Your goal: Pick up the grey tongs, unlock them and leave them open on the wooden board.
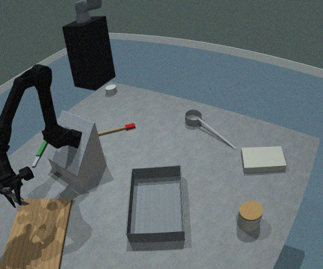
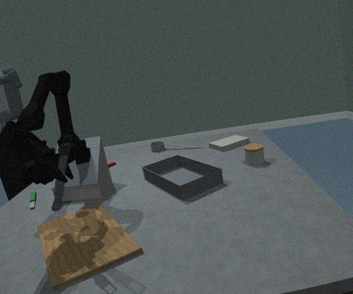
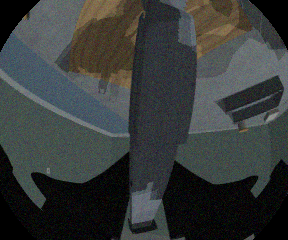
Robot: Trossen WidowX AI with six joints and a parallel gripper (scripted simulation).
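Right now the wooden board is 190 mm below my gripper tip, 30 mm behind it and 10 mm to the left of it. The rest, counted from my gripper tip: roasting tin: 360 mm to the left, 270 mm ahead, 170 mm below; cork-lidded jar: 590 mm ahead, 430 mm to the left, 160 mm below; red-tipped stick: 670 mm to the left, 190 mm below, 130 mm behind.
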